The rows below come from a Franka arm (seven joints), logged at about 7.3 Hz.
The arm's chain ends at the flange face. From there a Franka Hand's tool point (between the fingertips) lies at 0.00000 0.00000 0.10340 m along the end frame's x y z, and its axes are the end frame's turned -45 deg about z.
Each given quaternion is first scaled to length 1.
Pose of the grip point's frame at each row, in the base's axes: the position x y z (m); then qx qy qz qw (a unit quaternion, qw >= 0):
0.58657 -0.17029 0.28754 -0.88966 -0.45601 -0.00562 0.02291
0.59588 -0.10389 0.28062 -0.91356 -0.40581 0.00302 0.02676
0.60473 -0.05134 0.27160 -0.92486 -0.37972 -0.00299 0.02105
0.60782 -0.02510 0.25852 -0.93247 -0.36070 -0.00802 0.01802
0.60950 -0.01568 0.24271 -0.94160 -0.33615 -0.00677 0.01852
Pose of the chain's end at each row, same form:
0.58770 -0.17504 0.39082 -0.99645 -0.08084 0.00358 0.02332
0.59870 -0.10869 0.38387 -0.99932 -0.02532 0.01303 0.02357
0.60581 -0.05560 0.37491 -0.99977 0.00311 0.00529 0.02059
0.60762 -0.02917 0.36184 -0.99953 0.02360 -0.00051 0.01972
0.60947 -0.01976 0.34603 -0.99857 0.04977 0.00083 0.01970

